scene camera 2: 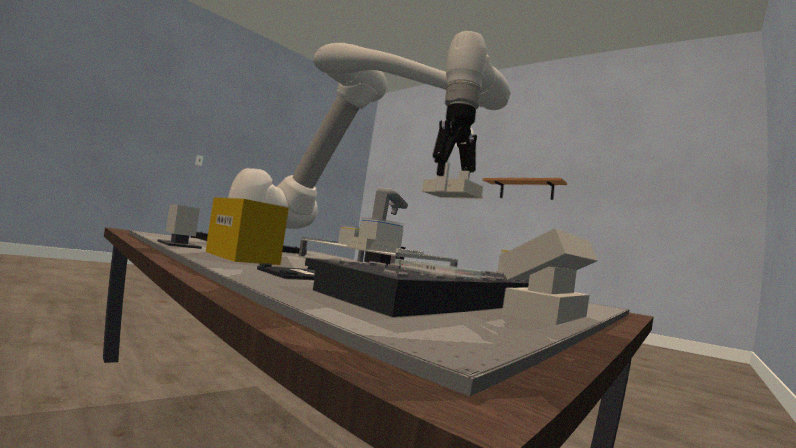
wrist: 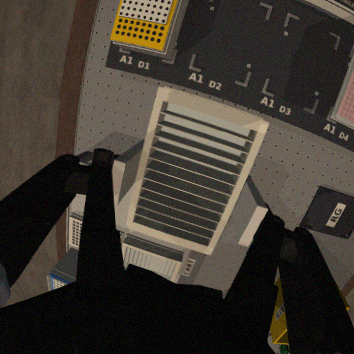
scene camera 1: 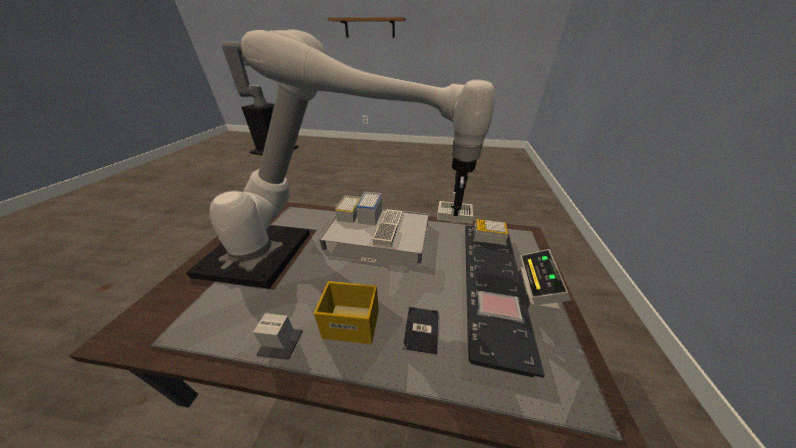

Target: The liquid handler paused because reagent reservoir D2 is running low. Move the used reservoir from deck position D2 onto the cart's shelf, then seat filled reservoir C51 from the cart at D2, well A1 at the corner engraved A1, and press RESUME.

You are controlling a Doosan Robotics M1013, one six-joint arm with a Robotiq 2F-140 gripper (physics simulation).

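Where they show: gripper, between the fingertips: (scene camera 2: 451, 194) (wrist: 190, 170) (scene camera 1: 454, 214); arm's base, origin of its link: (scene camera 1: 252, 253).
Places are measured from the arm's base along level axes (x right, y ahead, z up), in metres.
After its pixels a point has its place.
Observation:
My gripper (scene camera 1: 456, 210) @[x -0.303, y 0.781, z 0.207 m] (scene camera 2: 455, 171) (wrist: 190, 170) @[x -0.303, y 0.781, z 0.207 m] is shut on a cream reservoir (scene camera 1: 447, 211) @[x -0.308, y 0.753, z 0.213 m] (scene camera 2: 452, 187) @[x -0.267, y 0.819, z 0.216 m] (wrist: 187, 170) @[x -0.306, y 0.782, z 0.215 m] with parallel troughs, one finger at each long side. The reservoir hangs level in the air; in the wrist view it appears below the A1 D2 label. Deck position D2 (scene camera 1: 492, 256) @[x -0.332, y 0.957, z 0.027 m] (wrist: 220, 47) @[x -0.341, y 0.928, z 0.027 m] holds no labware. The cart's shelf (scene camera 1: 411, 236) @[x -0.315, y 0.610, z 0.039 m] bears two pale reservoirs (scene camera 1: 392, 217) @[x -0.403, y 0.482, z 0.052 m] (scene camera 1: 384, 234) @[x -0.252, y 0.508, z 0.067 m] in line; which is C51 cannot be read. The status panel (scene camera 1: 547, 275) @[x -0.218, y 1.126, z 0.102 m] shows two green lamps and a yellow bar.
A yellow-rimmed tip rack (scene camera 1: 491, 229) @[x -0.426, y 0.931, z 0.092 m] (wrist: 146, 22) @[x -0.444, y 0.903, z 0.087 m] stands at D1 and a pink plate (scene camera 1: 499, 307) @[x -0.078, y 0.996, z 0.040 m] (wrist: 347, 102) @[x -0.113, y 0.962, z 0.041 m] at D4. Two boxes (scene camera 1: 348, 208) @[x -0.318, y 0.295, z 0.110 m] (scene camera 1: 369, 208) @[x -0.323, y 0.404, z 0.133 m] stand on the cart's far left. A yellow waste bin (scene camera 1: 346, 327) @[x 0.178, y 0.580, z 0.061 m] (scene camera 2: 246, 230) @[x 0.143, y 0.644, z 0.049 m] and an RG pad (scene camera 1: 421, 339) @[x 0.092, y 0.788, z -0.012 m] (wrist: 324, 200) @[x 0.003, y 0.791, z -0.012 m] are nearer camera 1.

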